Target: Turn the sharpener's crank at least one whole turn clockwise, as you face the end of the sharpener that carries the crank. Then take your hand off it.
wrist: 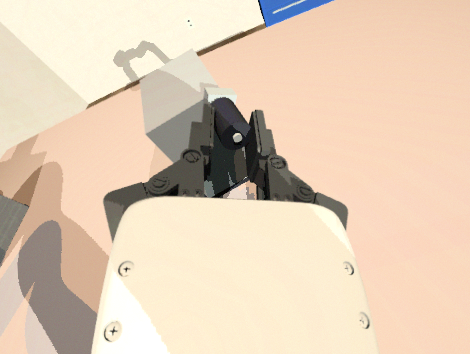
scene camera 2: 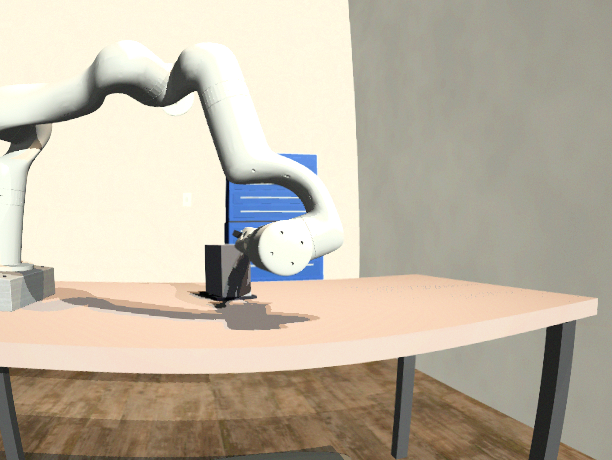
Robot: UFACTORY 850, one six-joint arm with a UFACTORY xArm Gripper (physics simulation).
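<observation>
The pencil sharpener [scene camera 2: 214,270] [wrist: 172,117] is a grey box standing upright on the table. Its crank faces the gripper and carries a black cylindrical knob [wrist: 230,120] with a light dot at its end. In the wrist view the knob lies between the two dark fingers, near their tips, at the top of the crank end. My gripper [scene camera 2: 240,234] [wrist: 230,123] is shut on the knob. The crank's arm is mostly hidden behind the knob and fingers. In the scene view the arm's wrist hides the knob and crank.
The table [scene camera 2: 425,310] [wrist: 390,200] carries the robot's base block [scene camera 2: 32,287] at the left. A blue drawer cabinet [scene camera 2: 270,202] [wrist: 290,7] stands behind the table. A grey wall [scene camera 2: 475,150] rises at the right.
</observation>
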